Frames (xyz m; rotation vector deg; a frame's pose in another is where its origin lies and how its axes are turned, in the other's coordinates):
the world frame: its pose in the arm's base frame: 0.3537 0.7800 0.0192 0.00 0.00 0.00
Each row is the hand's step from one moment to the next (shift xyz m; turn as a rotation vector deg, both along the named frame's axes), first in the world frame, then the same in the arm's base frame.
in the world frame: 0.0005 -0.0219 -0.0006 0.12 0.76 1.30
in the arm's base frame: 0.0005 -0.0219 -0.0006 0.12 0.76 1.30
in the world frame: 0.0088 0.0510 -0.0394 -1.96 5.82 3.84
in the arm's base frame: 0.0088 0.0510 -0.0394 -1.96 5.82 3.84
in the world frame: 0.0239 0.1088 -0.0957 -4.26 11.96 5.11
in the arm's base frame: 0.0239 0.1088 -0.0957 -4.26 11.96 5.11
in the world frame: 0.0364 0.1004 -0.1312 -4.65 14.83 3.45
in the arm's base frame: 0.0364 0.1004 -0.1312 -4.65 14.83 3.45
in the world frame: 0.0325 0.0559 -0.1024 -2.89 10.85 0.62
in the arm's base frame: 0.0325 0.0559 -0.1024 -2.89 10.85 0.62
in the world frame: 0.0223 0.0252 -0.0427 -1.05 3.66 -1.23
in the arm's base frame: 0.0223 0.0252 -0.0427 -1.05 3.66 -1.23
